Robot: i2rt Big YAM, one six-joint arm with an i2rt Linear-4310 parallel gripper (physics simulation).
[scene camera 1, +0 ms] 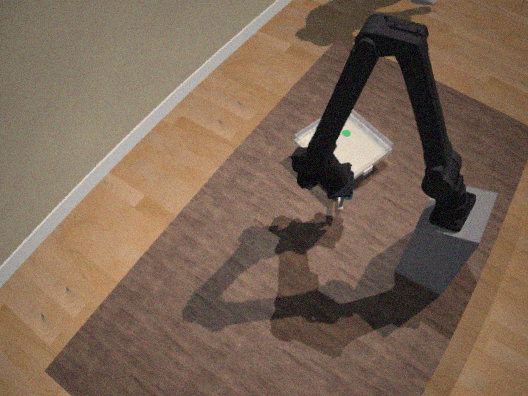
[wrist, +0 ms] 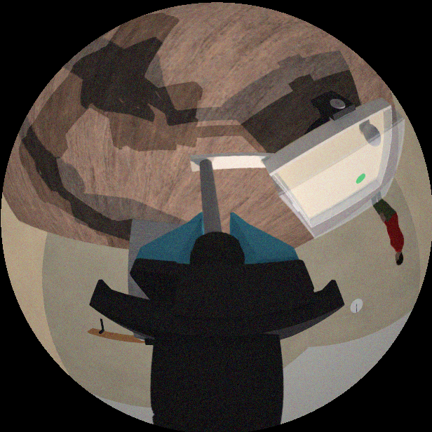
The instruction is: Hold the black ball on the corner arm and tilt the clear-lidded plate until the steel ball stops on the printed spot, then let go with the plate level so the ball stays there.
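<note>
The clear-lidded plate (scene camera 1: 361, 148) (wrist: 320, 186), cream inside, stands on a support behind the gripper in the scene view and at the right in the wrist view. Its green printed spot (scene camera 1: 346, 133) (wrist: 361, 178) shows. A pale corner arm (wrist: 237, 161) runs from the plate to a grey post (wrist: 210, 197) that bears the black ball (wrist: 217, 250). My gripper (scene camera 1: 345, 195) (wrist: 216, 218) is shut on the ball, with teal fingers either side. I cannot make out the steel ball; a dark grey patch (wrist: 370, 133) of unclear nature shows near a plate corner, and my arm hides part of the plate in the scene view.
A black support (wrist: 327, 107) with a round grey disc shows under the plate. The arm's grey base block (scene camera 1: 435, 260) stands at the right of the brown wood surface (scene camera 1: 200, 250). A person in red (wrist: 395, 232) is beyond the plate in the wrist view.
</note>
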